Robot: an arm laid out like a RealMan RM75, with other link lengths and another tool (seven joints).
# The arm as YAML. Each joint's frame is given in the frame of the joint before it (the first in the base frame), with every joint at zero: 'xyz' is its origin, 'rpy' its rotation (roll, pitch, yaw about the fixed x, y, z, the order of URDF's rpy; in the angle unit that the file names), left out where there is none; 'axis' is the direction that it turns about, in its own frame. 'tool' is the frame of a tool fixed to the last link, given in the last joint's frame.
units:
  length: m
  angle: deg
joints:
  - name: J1
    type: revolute
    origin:
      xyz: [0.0, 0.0, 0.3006]
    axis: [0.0, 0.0, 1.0]
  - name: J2
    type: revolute
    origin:
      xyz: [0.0, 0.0, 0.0]
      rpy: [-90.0, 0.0, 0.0]
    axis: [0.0, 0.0, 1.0]
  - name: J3
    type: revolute
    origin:
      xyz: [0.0, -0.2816, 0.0]
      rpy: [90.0, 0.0, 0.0]
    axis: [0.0, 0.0, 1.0]
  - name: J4
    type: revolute
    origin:
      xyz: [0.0, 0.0, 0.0]
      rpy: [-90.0, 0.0, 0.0]
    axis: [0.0, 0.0, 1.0]
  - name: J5
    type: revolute
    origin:
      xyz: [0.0, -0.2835, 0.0]
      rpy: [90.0, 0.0, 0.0]
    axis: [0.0, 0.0, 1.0]
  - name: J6
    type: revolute
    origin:
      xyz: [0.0, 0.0, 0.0]
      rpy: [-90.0, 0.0, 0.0]
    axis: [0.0, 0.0, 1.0]
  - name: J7
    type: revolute
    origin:
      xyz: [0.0, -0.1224, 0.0]
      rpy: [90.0, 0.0, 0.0]
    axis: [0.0, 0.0, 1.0]
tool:
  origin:
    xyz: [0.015, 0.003, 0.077]
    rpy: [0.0, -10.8, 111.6]
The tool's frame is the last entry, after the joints.
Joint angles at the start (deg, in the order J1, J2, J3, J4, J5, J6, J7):
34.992, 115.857, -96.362, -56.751, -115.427, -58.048, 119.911
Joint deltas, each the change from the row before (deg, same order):
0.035, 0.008, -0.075, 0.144, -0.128, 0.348, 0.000
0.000, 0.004, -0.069, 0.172, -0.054, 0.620, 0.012
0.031, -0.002, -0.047, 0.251, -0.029, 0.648, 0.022
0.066, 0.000, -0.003, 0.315, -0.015, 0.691, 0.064
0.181, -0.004, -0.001, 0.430, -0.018, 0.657, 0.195
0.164, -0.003, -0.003, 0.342, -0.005, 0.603, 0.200
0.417, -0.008, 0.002, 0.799, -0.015, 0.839, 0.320
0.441, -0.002, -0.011, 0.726, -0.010, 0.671, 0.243
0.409, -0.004, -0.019, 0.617, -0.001, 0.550, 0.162
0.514, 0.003, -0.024, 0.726, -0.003, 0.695, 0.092
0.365, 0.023, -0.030, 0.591, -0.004, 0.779, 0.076
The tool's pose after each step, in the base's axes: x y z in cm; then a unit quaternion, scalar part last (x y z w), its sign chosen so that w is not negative. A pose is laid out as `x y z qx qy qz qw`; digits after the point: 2 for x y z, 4 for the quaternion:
20.49 45.23 -10.82 -0.3896 0.8957 0.1348 0.1664
20.58 45.39 -10.84 -0.3886 0.8952 0.1386 0.1686
20.69 45.57 -10.85 -0.3869 0.8949 0.1424 0.1709
20.81 45.78 -10.85 -0.3845 0.8948 0.1468 0.1732
20.92 46.00 -10.87 -0.3813 0.8951 0.1504 0.1756
20.98 46.21 -10.88 -0.3785 0.8953 0.1540 0.1775
21.13 46.52 -10.93 -0.3738 0.8959 0.1579 0.1810
21.22 46.79 -10.99 -0.3705 0.8962 0.1606 0.1839
21.28 47.02 -11.04 -0.3683 0.8962 0.1628 0.1863
21.30 47.32 -11.10 -0.3668 0.8956 0.1658 0.1892
21.35 47.60 -11.15 -0.3651 0.8950 0.1698 0.1919

